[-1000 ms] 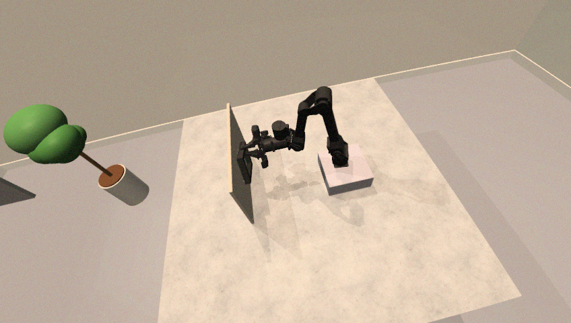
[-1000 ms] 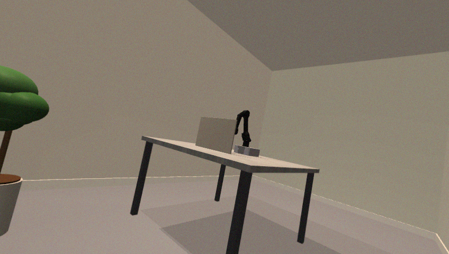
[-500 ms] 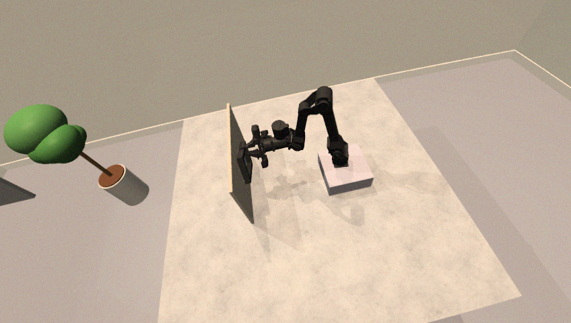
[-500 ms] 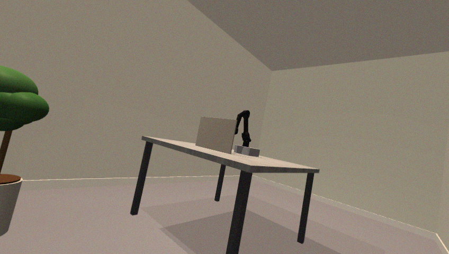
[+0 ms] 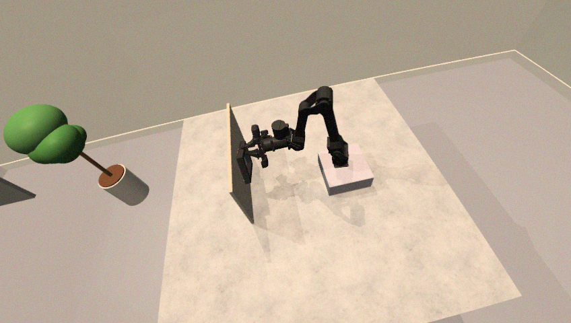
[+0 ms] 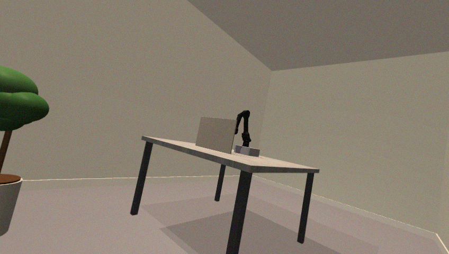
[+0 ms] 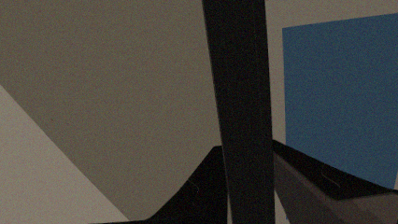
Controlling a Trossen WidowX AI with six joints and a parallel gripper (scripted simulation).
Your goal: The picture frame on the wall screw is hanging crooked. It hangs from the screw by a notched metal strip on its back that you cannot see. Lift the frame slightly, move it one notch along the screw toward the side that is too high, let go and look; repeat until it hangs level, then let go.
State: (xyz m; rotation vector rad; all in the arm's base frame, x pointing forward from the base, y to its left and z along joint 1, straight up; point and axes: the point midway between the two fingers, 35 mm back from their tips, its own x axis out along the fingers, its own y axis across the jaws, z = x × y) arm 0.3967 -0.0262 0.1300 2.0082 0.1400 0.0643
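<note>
My gripper tip is now 5 cm above the picture frame and 2 cm to the right of it. Also, from my gripper tip: wall panel (6 cm below, 2 cm to the left, 1 cm ahead).
</note>
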